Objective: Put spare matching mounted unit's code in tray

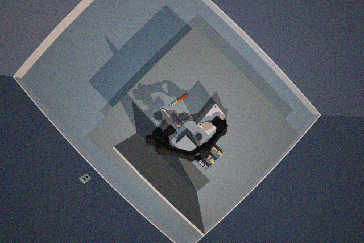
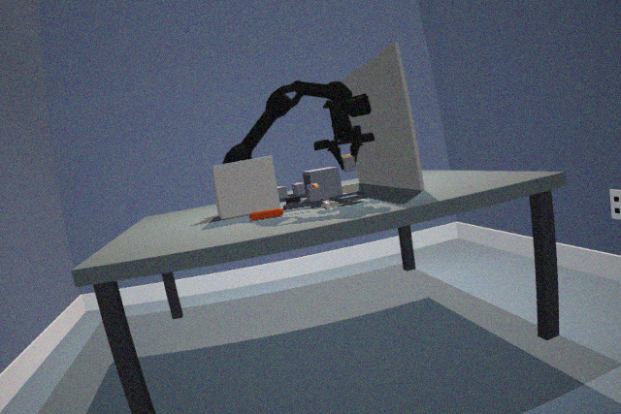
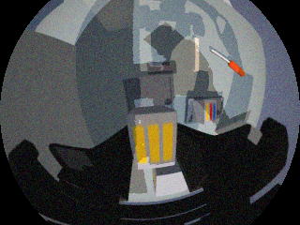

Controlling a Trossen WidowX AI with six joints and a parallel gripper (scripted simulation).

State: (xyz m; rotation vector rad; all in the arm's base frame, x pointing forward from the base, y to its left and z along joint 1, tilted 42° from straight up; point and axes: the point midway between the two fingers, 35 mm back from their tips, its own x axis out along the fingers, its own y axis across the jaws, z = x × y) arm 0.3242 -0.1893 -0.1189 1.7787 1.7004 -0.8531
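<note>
The flat dark tray lies 1 cm behind my gripper tip, 1 cm to the left of it and 9 cm below it. Round my gripper tip: tall grey panel (19 cm ahead, 17 cm to the left, 13 cm above); then grey mounted unit (4 cm behind, 20 cm to the left, 4 cm below); then small white stick (12 cm behind, 10 cm to the right, 9 cm below).
</note>
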